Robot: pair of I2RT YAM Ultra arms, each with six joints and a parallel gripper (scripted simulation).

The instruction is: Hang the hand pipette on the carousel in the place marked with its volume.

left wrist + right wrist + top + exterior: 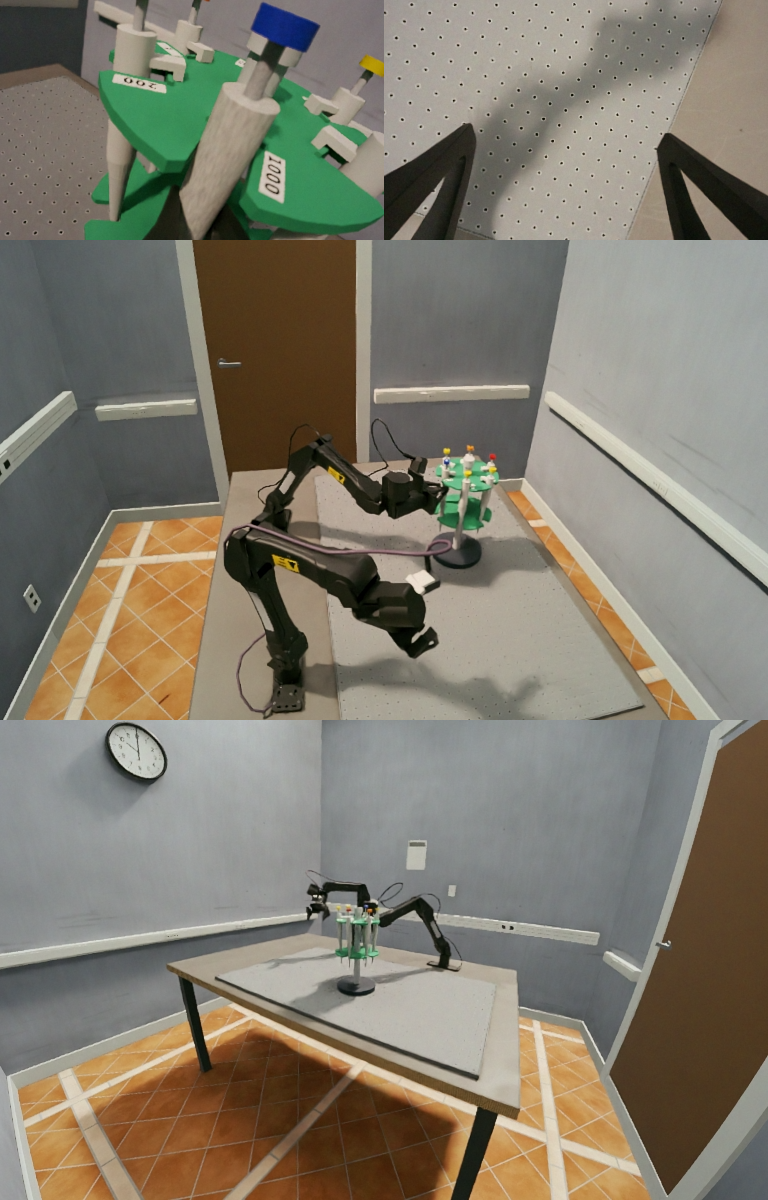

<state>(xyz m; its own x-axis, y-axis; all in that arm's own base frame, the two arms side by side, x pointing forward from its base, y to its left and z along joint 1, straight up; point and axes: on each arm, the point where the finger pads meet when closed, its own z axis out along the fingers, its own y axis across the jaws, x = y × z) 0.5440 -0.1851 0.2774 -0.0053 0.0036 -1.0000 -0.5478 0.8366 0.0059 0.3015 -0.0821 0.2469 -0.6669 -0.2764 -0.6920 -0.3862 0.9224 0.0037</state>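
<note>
My left hand is 10 mm short of the pipette and 30 mm above it.
</note>
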